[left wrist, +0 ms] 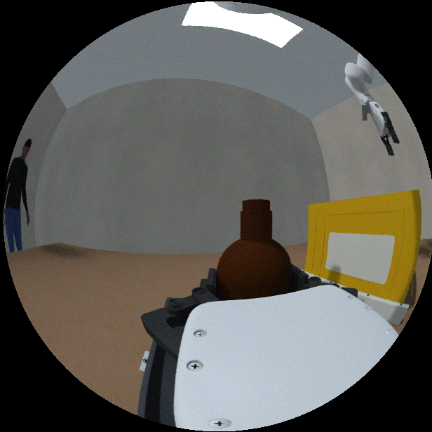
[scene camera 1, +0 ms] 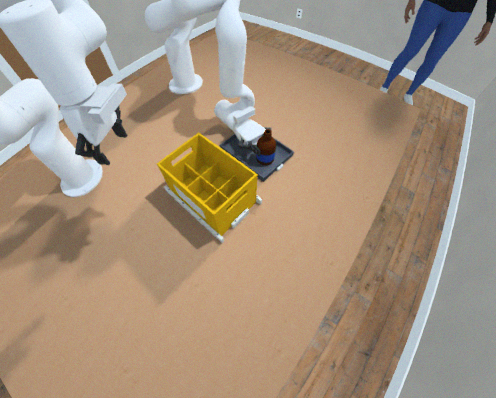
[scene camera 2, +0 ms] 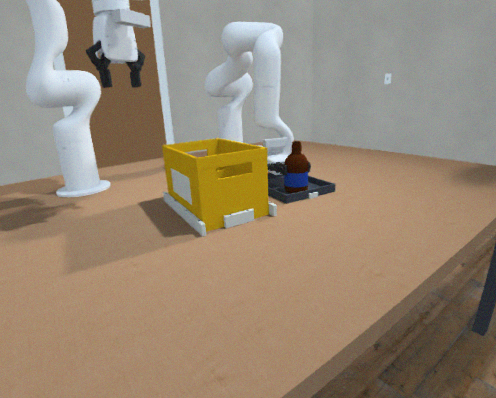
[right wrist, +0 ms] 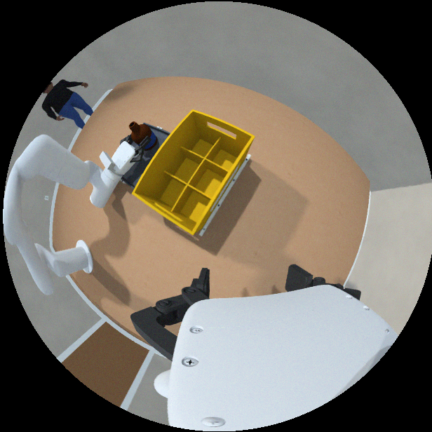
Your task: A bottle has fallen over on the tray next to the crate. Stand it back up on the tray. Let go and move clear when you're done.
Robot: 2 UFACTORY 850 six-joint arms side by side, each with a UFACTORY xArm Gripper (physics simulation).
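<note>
The brown bottle with a blue band (scene camera 1: 266, 146) (scene camera 2: 297, 177) (left wrist: 254, 267) (right wrist: 140, 133) is upright over the dark tray (scene camera 1: 264, 173) (scene camera 2: 324, 187), near the tray's front in scene camera 2. Its base looks down at the tray floor; a tiny gap cannot be ruled out. My left gripper (scene camera 1: 262, 149) (scene camera 2: 296, 168) (left wrist: 251, 279) is level and shut on the bottle's body, from the side facing its arm. In the left wrist view the bottle's lower part is hidden behind the gripper housing. My right gripper (scene camera 1: 114, 148) (scene camera 2: 121, 85) (right wrist: 250, 280) is open and empty, high up and far from the bottle.
The yellow crate (scene camera 1: 234, 212) (scene camera 2: 232, 192) (left wrist: 360, 220) (right wrist: 161, 159) with empty compartments stands close beside the tray, between it and the right arm. White blocks (scene camera 1: 240, 218) (scene camera 2: 239, 218) lie along its base. A person (scene camera 1: 432, 42) (left wrist: 16, 195) stands beyond the table.
</note>
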